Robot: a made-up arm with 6 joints.
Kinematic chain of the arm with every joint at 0, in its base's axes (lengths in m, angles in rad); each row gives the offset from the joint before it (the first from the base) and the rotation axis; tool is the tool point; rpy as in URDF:
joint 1: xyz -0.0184 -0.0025 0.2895 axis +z
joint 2: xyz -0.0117 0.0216 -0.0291 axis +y
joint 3: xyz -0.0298 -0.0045 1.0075 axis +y
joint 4: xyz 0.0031 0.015 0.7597 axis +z
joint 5: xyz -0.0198 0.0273 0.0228 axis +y
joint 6: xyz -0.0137 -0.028 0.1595 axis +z
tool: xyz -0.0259 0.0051 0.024 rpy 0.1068 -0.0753 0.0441
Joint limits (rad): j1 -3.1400..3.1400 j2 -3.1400..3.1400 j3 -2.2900..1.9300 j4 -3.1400..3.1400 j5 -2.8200..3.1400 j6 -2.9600..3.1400
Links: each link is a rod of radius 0.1 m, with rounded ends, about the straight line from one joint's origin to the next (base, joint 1, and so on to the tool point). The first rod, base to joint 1, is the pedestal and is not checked.
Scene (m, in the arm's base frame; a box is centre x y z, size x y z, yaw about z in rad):
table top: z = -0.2
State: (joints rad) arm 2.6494 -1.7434 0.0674 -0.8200 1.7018 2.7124
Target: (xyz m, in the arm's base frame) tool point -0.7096 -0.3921 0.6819
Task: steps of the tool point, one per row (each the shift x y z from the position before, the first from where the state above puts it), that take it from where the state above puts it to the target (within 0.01 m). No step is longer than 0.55 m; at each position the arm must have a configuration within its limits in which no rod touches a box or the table.
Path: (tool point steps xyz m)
1: -0.2835 -0.3849 0.1572
2: -0.3905 -0.2570 0.1460
3: -0.4390 -0.1022 0.1274
4: -0.4243 0.0527 0.1015
5: -0.3550 0.1825 0.0705
6: -0.2486 0.2689 0.0361
7: -0.1281 0.3042 -0.0003
8: -0.0159 0.2910 -0.0363

